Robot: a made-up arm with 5 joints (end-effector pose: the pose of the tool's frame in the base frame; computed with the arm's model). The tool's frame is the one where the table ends.
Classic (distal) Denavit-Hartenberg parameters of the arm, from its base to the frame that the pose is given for. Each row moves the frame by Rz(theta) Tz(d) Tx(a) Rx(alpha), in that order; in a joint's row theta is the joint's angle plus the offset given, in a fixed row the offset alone. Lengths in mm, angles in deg.
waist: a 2, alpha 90, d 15, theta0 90
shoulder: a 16, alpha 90, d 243, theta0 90
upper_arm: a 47, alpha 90, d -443, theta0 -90
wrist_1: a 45, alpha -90, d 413, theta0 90
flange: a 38, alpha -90, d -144, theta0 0
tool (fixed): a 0, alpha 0, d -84, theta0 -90
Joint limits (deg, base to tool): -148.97..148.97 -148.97..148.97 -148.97..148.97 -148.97..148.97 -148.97..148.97
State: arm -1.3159 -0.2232 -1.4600 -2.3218 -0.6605
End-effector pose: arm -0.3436 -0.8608 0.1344 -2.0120 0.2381 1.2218
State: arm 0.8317 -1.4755 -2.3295 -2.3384 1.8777
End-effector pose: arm 0.2170 0.5028 0.6602 -2.5400 0.1230 1.1997
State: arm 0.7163 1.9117 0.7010 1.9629 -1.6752
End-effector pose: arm -0.3022 0.2467 -0.1609 -1.1683 1.5137 1.3445
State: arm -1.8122 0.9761 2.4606 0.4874 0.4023
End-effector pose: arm -0.5286 0.0910 0.0452 1.8518 1.3523 -0.5059
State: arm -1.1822 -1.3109 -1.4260 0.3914 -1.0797
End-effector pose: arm -0.0402 -0.7701 0.3392 -2.4057 -0.4940 -0.7424
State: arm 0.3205 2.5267 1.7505 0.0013 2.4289
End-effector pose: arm -0.0888 0.1333 -0.4133 -0.6465 -1.9798 0.1059
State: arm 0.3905 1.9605 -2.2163 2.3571 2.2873
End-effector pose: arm 0.4533 0.0481 -0.4711 0.4554 1.0053 1.1062
